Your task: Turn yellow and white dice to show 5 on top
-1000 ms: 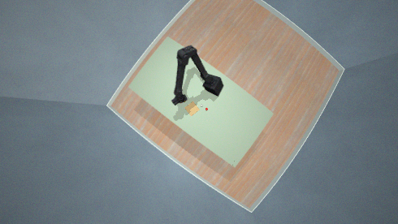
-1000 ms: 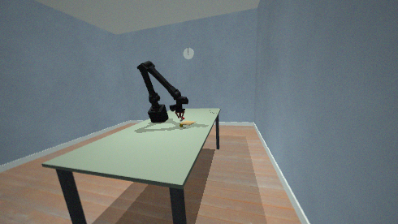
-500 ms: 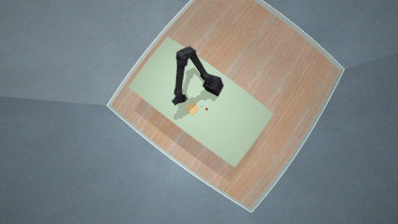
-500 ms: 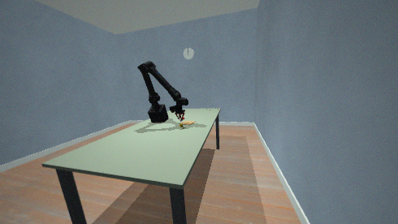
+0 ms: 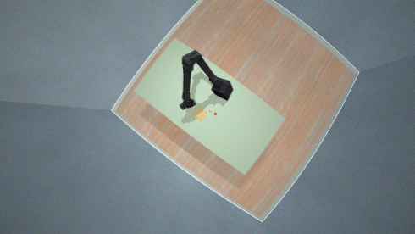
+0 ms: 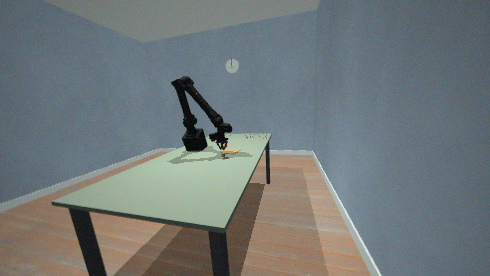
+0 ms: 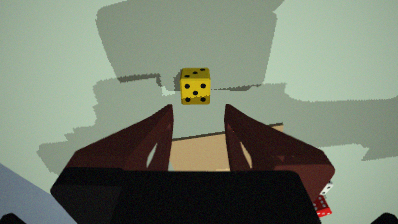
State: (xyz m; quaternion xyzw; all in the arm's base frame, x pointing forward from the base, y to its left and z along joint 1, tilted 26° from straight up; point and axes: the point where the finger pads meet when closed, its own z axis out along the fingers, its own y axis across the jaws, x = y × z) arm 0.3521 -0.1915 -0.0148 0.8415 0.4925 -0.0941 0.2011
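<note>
My gripper is now 5 cm above the yellow die. Also, from my hand: tan mat: 3 cm ahead, 14 cm to the left, 6 cm below; red die: 6 cm behind, 30 cm to the left, 5 cm below; white die: 7 cm behind, 22 cm to the left, 5 cm below.
</note>
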